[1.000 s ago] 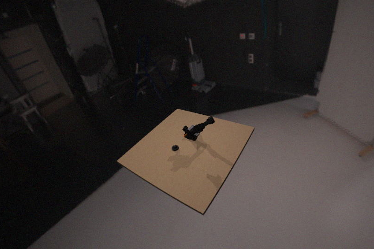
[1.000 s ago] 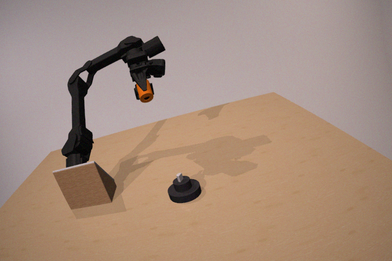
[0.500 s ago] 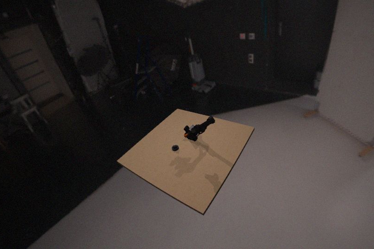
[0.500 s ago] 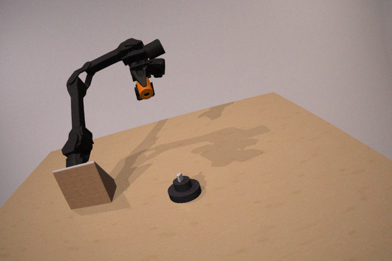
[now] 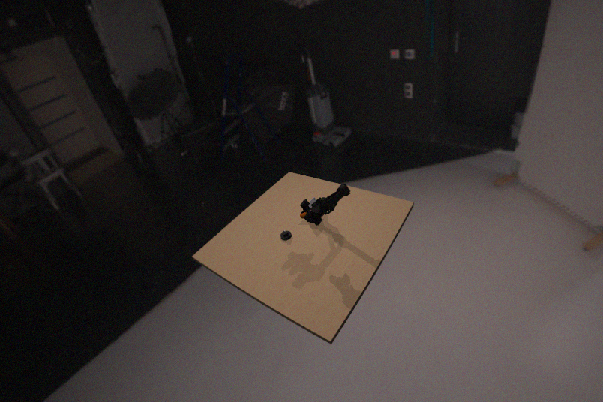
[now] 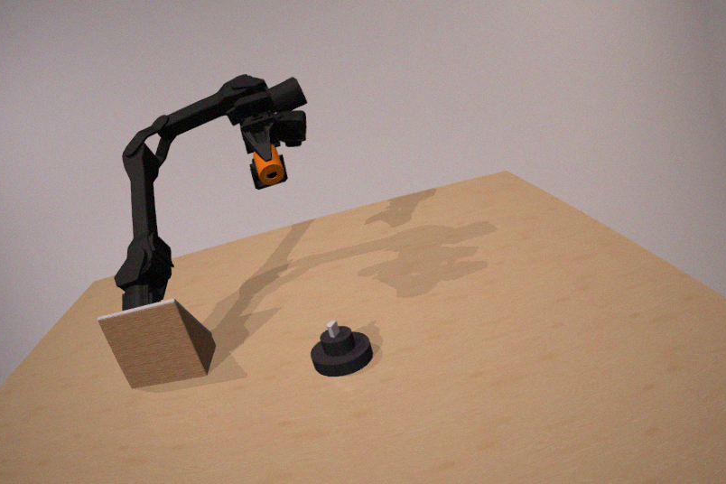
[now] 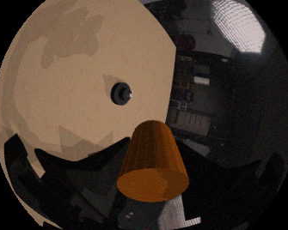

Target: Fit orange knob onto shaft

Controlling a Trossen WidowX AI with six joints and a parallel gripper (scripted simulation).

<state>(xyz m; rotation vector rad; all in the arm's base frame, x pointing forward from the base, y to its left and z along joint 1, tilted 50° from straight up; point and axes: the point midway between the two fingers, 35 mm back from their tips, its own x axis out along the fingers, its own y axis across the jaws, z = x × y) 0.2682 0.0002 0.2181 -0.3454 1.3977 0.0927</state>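
Now: the black round pedestal 220 mm below my gripper tip, 180 mm to the right of it and 60 mm ahead of it. Also, from my gripper tip: orange knob: 30 mm to the left, 20 mm above, 10 mm behind.
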